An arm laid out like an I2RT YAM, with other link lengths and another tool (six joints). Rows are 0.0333 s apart.
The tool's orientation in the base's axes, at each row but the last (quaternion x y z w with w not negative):
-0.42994 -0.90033 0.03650 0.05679
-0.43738 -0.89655 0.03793 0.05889
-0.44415 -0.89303 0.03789 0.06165
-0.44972 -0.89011 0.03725 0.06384
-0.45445 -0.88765 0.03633 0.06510
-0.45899 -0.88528 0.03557 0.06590
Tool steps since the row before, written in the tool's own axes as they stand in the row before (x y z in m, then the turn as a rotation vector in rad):
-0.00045 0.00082 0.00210 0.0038 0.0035 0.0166
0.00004 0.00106 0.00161 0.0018 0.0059 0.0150
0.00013 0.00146 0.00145 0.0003 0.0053 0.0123
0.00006 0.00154 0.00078 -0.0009 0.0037 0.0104
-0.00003 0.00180 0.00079 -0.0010 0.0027 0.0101
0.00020 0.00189 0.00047 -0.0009 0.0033 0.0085
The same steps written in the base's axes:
0.00063 0.00013 -0.00221 -0.0019 0.0049 -0.0166
0.00058 0.00066 -0.00172 0.0014 0.0048 -0.0154
0.00087 0.00096 -0.00160 0.0022 0.0033 -0.0128
0.00108 0.00095 -0.00096 0.0019 0.0014 -0.0108
0.00134 0.00102 -0.00101 0.0012 0.0007 -0.0104
0.00134 0.00125 -0.00068 0.0019 0.0011 -0.0089

